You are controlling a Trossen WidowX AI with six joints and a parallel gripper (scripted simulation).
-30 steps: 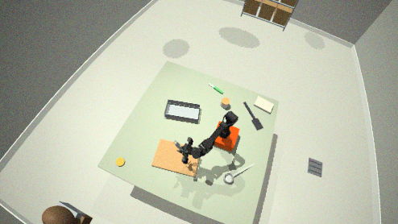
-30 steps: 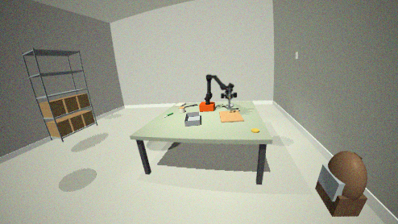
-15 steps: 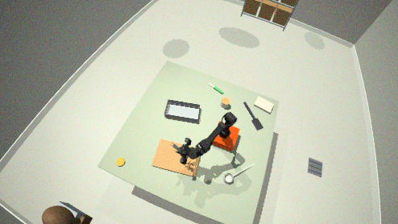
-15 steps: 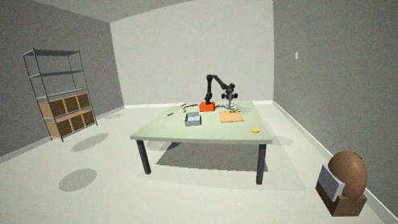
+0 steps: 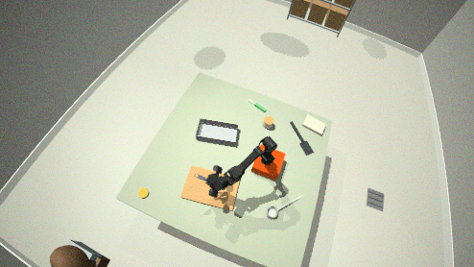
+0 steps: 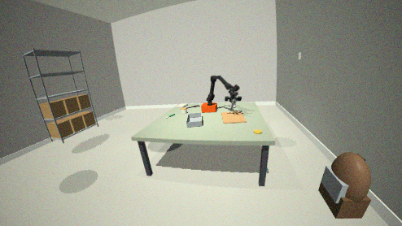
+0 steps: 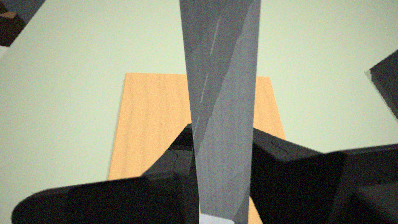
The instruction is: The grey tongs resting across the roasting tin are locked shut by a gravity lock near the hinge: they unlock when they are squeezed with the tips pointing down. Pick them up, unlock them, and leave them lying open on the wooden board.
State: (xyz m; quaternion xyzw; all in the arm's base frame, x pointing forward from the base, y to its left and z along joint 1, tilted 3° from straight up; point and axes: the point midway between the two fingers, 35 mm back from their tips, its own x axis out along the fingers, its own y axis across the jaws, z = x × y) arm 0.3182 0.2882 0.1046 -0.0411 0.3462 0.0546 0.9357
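Now: gripper tip 15 cm above the wooden board, 3 cm past it and 2 cm to the left of it. The rest, counted from my gripper tip: yellow disc (40 cm ahead, 17 cm to the left, 15 cm below); jar (65 cm to the right, 30 cm behind, 12 cm below); roasting tin (44 cm to the right, 13 cm below, 6 cm ahead).
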